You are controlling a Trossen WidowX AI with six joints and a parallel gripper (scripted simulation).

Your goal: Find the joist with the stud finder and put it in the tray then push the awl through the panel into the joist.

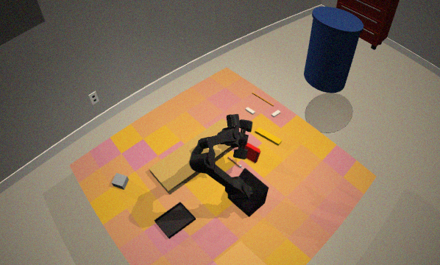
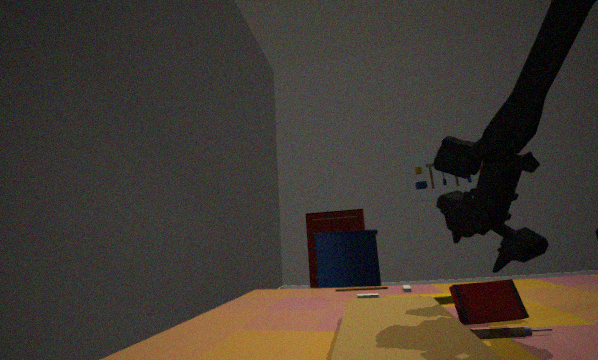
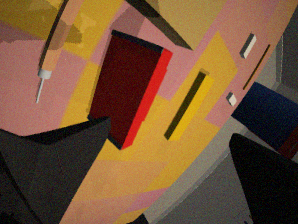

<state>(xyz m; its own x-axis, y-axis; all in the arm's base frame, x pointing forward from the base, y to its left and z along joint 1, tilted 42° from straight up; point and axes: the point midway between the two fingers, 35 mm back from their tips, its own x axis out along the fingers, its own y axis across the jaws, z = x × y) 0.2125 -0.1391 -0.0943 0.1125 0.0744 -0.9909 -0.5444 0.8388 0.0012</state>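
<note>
Right now my gripper tip is 10 mm short of the red stud finder, 30 mm to the left of it and 100 mm above it. Round my gripper tip: thin stick (270 mm ahead, 360 mm to the right, 120 mm below); awl (30 mm behind, 80 mm to the left, 120 mm below); yellow bar (20 mm ahead, 180 mm to the right, 110 mm below).
</note>
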